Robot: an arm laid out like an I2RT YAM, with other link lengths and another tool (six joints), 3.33 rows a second.
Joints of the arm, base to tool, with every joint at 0 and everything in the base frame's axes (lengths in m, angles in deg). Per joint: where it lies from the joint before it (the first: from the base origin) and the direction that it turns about. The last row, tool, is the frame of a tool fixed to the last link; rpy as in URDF.
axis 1: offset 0 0 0.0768 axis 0 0 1
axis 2: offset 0.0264 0.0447 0.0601 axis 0 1 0
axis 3: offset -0.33 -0.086 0 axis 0 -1 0
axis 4: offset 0.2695 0.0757 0.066 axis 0 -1 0
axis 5: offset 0.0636 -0.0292 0.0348 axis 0 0 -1
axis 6: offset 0.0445 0 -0.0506 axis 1 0 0
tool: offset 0.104 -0.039 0.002 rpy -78.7 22 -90
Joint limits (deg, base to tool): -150..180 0..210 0..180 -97..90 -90..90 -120..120
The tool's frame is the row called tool.
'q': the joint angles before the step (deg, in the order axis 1, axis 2, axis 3, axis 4, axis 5, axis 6). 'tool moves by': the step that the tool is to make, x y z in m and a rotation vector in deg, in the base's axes. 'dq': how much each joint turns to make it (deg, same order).
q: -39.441 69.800 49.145 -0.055 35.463 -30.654
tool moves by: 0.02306 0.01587 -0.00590 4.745 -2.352 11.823
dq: 0.371 -2.360 0.108 -3.997 -12.547 0.698
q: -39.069 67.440 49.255 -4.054 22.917 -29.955
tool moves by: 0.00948 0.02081 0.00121 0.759 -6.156 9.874
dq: -0.657 -4.546 -3.630 3.192 -11.432 0.611
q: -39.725 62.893 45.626 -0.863 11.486 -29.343
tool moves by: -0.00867 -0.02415 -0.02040 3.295 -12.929 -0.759
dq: -6.885 1.857 -6.230 14.141 -8.831 9.333
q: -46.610 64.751 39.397 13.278 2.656 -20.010
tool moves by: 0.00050 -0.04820 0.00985 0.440 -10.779 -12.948
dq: -0.504 9.421 4.239 10.821 10.992 10.142
